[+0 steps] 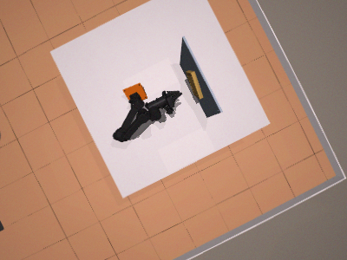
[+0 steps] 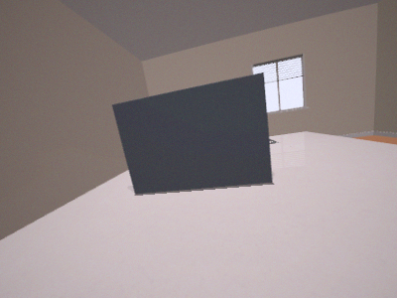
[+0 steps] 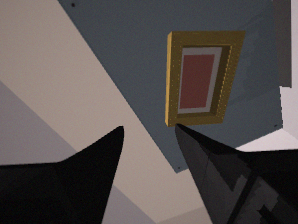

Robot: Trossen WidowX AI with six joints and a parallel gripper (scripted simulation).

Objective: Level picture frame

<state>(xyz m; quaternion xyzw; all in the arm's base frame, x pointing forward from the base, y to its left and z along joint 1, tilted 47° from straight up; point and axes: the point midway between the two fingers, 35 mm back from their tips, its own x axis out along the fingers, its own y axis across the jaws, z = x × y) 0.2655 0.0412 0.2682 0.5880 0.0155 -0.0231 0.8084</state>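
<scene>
Now: gripper tip 130 mm short of the picture frame, 100 mm above it and 30 mm to the right of it. The rest, counted from my gripper tip: wall panel 140 mm ahead, 110 mm below, 30 mm to the left.
</scene>
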